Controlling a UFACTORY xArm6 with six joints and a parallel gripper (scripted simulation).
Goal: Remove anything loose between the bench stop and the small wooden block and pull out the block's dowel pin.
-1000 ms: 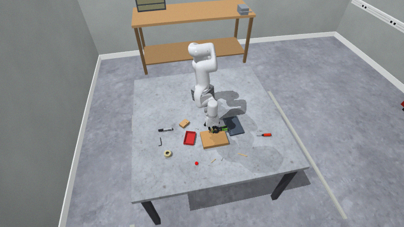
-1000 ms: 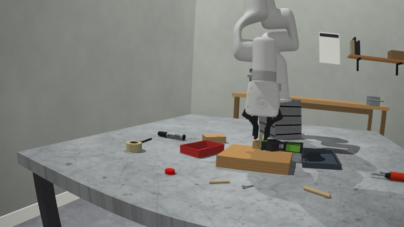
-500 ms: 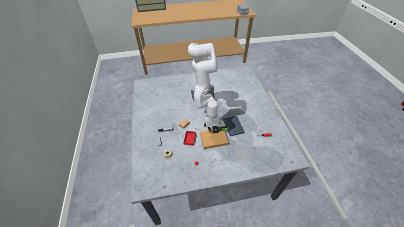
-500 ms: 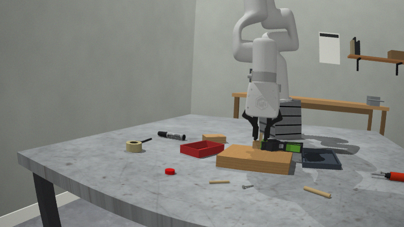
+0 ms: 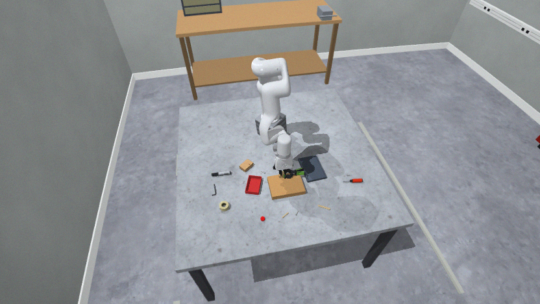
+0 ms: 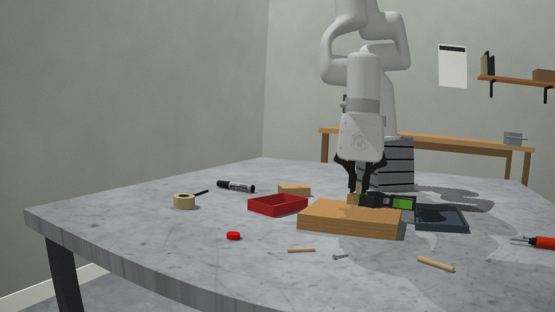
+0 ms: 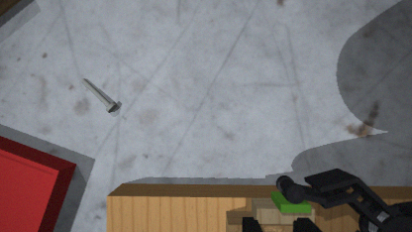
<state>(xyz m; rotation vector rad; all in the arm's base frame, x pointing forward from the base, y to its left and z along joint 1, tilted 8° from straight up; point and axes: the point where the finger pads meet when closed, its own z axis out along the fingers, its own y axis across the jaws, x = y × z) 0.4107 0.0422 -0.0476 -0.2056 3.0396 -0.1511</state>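
Now: hand 2 cm above the dowel pin. Round my hand: red tray: 18 cm to the right, 7 cm below, 4 cm ahead; then bench board: 5 cm below, 5 cm ahead, 1 cm to the left; then wooden block: 4 cm below.
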